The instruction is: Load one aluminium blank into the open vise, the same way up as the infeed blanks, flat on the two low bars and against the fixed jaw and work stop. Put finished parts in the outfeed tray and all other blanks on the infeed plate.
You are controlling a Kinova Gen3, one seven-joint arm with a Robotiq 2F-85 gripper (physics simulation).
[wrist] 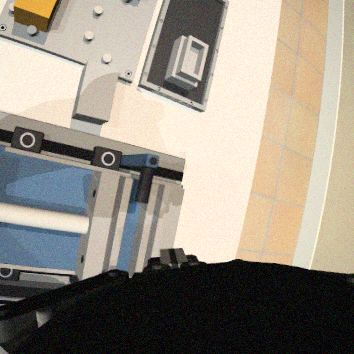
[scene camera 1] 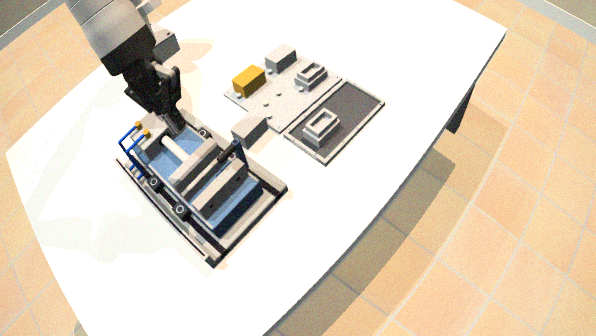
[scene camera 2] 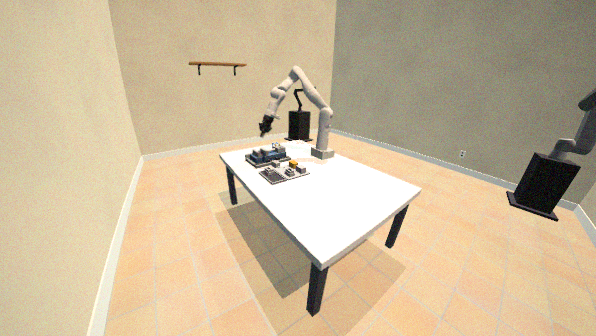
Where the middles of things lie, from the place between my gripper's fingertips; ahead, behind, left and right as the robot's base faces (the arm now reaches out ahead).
Scene:
My gripper is now 23 cm to the right of the brass blank [scene camera 1: 252, 78], 16 cm above it and 11 cm past it. Round my hand: infeed plate [scene camera 1: 285, 109]: 27 cm to the left, 18 cm below, 6 cm behind; outfeed tray [scene camera 1: 352, 104]: 25 cm to the left, 18 cm below, 9 cm ahead.

